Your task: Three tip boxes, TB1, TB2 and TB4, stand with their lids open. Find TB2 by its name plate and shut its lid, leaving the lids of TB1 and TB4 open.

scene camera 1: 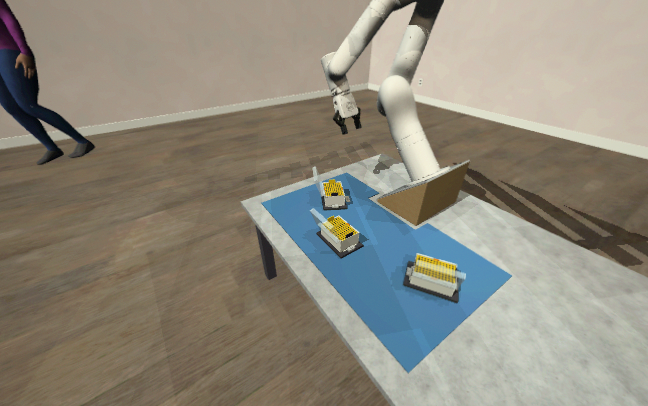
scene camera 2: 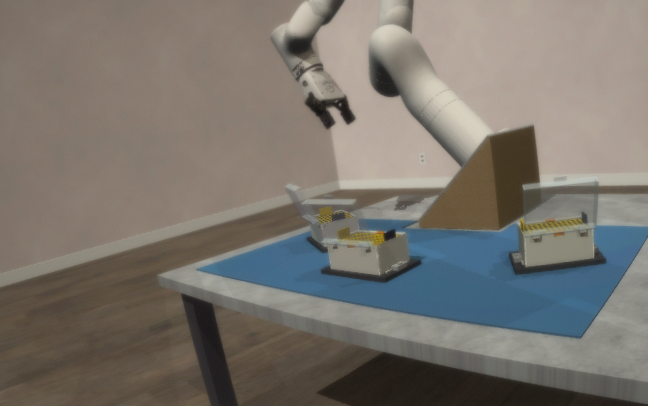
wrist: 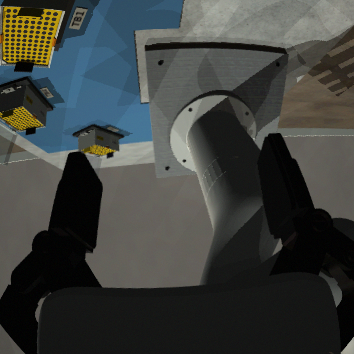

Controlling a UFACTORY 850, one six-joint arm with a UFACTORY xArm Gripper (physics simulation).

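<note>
Three white tip boxes with yellow racks stand on the blue mat, clear lids raised. The far-end box has a plate reading TB1 in the wrist view; its lid is open. The middle box and the near-right box have plates too small to read, so I cannot tell which is TB2. My gripper is open and empty, high above the table's far end, away from all boxes.
The blue mat lies on the grey table. The wooden wedge under the arm's base stands beside the mat. A person is at the far left.
</note>
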